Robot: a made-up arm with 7 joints.
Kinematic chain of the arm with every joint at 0, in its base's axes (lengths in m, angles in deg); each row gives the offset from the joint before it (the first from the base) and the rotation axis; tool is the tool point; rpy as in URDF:
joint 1: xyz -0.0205 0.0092 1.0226 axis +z
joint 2: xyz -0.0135 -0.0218 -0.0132 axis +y
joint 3: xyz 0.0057 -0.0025 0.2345 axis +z
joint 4: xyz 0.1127 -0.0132 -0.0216 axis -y
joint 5: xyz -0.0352 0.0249 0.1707 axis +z
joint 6: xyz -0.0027 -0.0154 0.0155 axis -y
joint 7: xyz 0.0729 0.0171 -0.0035 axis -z
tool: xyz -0.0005 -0.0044 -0.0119 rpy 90 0 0
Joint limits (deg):
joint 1: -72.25..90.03
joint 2: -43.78..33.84
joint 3: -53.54..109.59
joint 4: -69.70..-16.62
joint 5: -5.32..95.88
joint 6: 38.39..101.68
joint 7: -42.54..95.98
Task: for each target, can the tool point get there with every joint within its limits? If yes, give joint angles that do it. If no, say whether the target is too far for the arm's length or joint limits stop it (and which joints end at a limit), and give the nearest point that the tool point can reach.
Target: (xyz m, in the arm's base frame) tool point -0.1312 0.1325 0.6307
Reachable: no: joint limits stop it (at a limit: joint 1, joint 2, joint 4, joint 6, joint 7) | nearest point -0.1254 0.3986 1.0530 | short by 0.499 m
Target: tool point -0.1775 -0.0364 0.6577
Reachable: no: joint limits stop it (at a limit: joint 2, joint 3, joint 4, joint 6, joint 7) | nearest point -0.4113 -0.1043 1.1024 | short by 0.507 m
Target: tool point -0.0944 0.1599 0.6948
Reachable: no: joint limits stop it (at a limit: joint 1, joint 2, joint 4, joint 6, joint 7) | nearest point -0.0975 0.4072 1.0472 | short by 0.431 m
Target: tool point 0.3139 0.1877 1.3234
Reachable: yes | joints 38.41 19.33 -18.09 -41.18 87.03 78.84 12.51
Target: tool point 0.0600 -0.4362 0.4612
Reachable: no: too far | nearest point 0.0656 -0.3947 1.0386 | short by 0.579 m
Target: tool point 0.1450 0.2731 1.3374
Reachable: yes | joints -0.61 3.31 54.42 -64.43 65.05 68.54 85.02
